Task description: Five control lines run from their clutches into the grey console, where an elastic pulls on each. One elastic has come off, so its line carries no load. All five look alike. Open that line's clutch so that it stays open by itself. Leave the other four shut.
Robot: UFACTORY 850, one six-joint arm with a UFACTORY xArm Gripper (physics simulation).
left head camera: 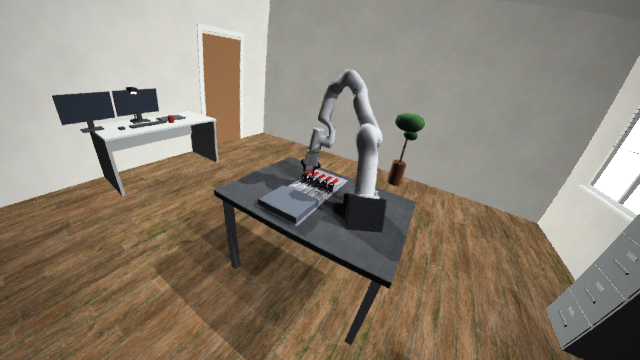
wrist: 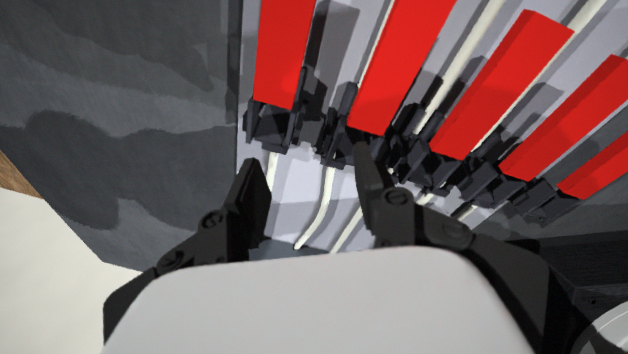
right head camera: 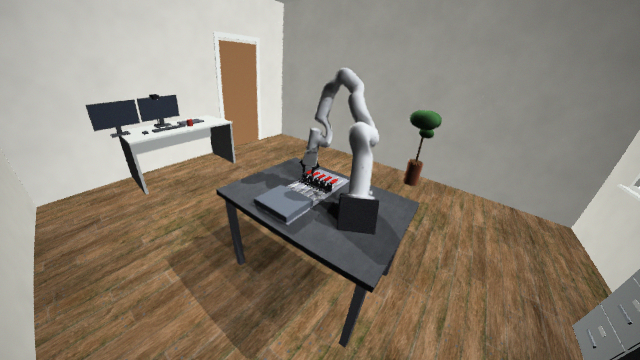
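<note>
Five black clutches with red levers stand in a row; in the wrist view the levers [wrist: 282, 55] [wrist: 402, 65] [wrist: 500, 85] [wrist: 567, 122] [wrist: 600, 165] all point up the picture, away from the grey console [left head camera: 287, 201] [right head camera: 283, 201] [wrist: 275, 250]. Pale lines run to the console. The second line from the left [wrist: 327, 190] bends visibly; the leftmost line [wrist: 271, 170] and third line [wrist: 350, 230] look straight where they show. My gripper [left head camera: 310, 172] [right head camera: 310, 173] [wrist: 308, 170] is open and empty, its fingers on either side of the two leftmost lines, console side of the clutches. Its body hides the line ends.
The clutches stand on a pale base plate [wrist: 300, 170] on the dark table [left head camera: 360, 245] [right head camera: 345, 250] [wrist: 165, 175]. The arm's black base block [left head camera: 366, 212] [right head camera: 358, 214] stands beside the plate. A desk with monitors and a potted plant stand farther off.
</note>
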